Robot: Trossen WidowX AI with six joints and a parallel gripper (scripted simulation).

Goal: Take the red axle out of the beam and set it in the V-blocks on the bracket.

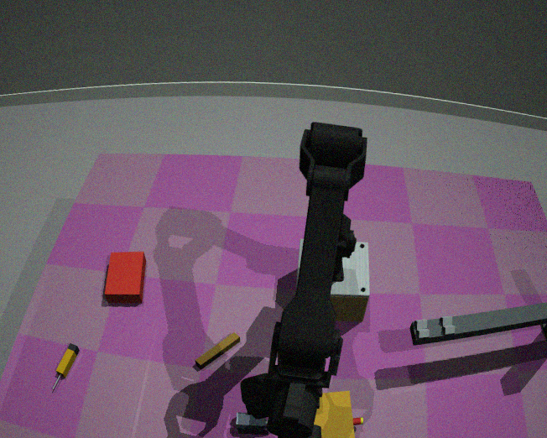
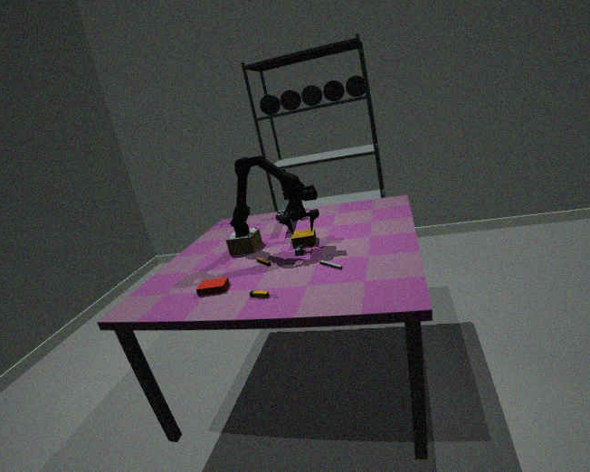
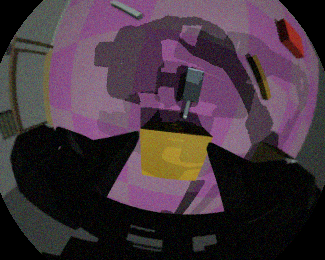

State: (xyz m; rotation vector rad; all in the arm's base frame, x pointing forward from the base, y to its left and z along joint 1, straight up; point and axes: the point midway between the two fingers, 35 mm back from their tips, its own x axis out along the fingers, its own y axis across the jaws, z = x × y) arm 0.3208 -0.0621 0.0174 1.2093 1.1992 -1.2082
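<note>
Right now the yellow beam is 5 cm to the left of my gripper tip, 4 cm below it and 1 cm behind it. Round my gripper tip: grey-blue peg (6 cm below, 5 cm to the right, 2 cm behind); small yellow screwdriver (46 cm to the right, 11 cm behind, 6 cm below); brown rod (18 cm behind, 14 cm to the right, 6 cm below).
</note>
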